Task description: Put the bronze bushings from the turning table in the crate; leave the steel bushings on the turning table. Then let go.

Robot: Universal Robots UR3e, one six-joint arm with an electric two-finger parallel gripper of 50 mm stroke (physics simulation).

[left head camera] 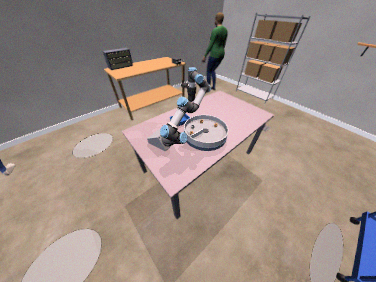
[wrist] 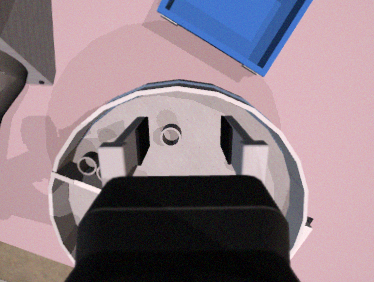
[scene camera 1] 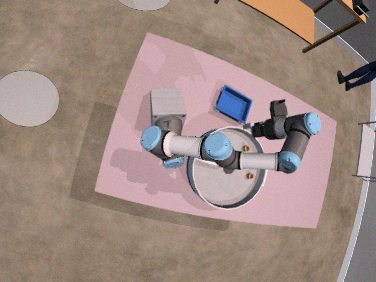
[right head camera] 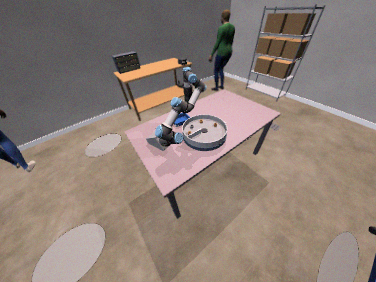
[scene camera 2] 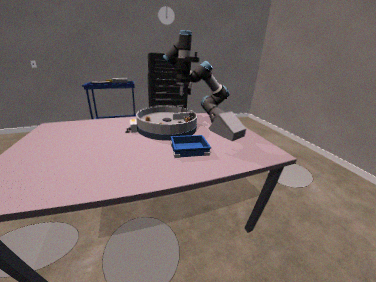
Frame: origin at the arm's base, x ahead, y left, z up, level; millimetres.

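Where they show: gripper, fingertip midpoint: (wrist: 184, 131) (scene camera 1: 249, 126) (scene camera 2: 185, 94); arm's base, link origin: (left head camera: 167, 139) (scene camera 1: 168, 124) (right head camera: 165, 139) (scene camera 2: 220, 119).
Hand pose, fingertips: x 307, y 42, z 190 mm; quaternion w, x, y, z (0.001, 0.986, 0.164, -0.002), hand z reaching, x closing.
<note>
Each offset is from my fingertips to the top centre of the thing. "spot": to the spot under its first point. Level surfaces: height alone.
Bronze bushings @(180 mm ahead, 214 mm right, 189 mm down) (left head camera: 215, 125) (right head camera: 215, 125) (scene camera 1: 250, 176) (scene camera 2: 148, 119) stand on the round, walled turning table (left head camera: 206, 144) (right head camera: 204, 145) (scene camera 1: 220, 186) (scene camera 2: 165, 130) (wrist: 177, 90). A grey steel bushing @(4 mm back, 66 mm right, 189 mm down) (left head camera: 193, 127) (right head camera: 191, 127) stands there too. In the wrist view a grey-looking bushing (wrist: 171, 135) shows between the fingers, well below them. Another bushing @(119 mm back, 155 mm right, 189 mm down) (wrist: 87, 165) is at the left by the guide bar, its metal unclear. My gripper (scene camera 1: 248, 126) (scene camera 2: 185, 90) (wrist: 184, 131) is open and empty, high above the turning table. The blue crate @(28 mm ahead, 155 mm left, 217 mm down) (scene camera 1: 230, 114) (scene camera 2: 191, 150) (wrist: 212, 40) stands beside it and looks empty.
The pale guide bar @(spot: 41 mm back, 186 mm right, 194 mm down) (left head camera: 199, 133) (right head camera: 197, 134) crosses part of the turning table inside its wall. The arm's grey base block (scene camera 1: 168, 101) (scene camera 2: 229, 125) stands on the pink table @(267 mm down) (scene camera 1: 295, 200) (scene camera 2: 100, 170). A person (left head camera: 217, 42) (right head camera: 224, 42) stands behind the table.
</note>
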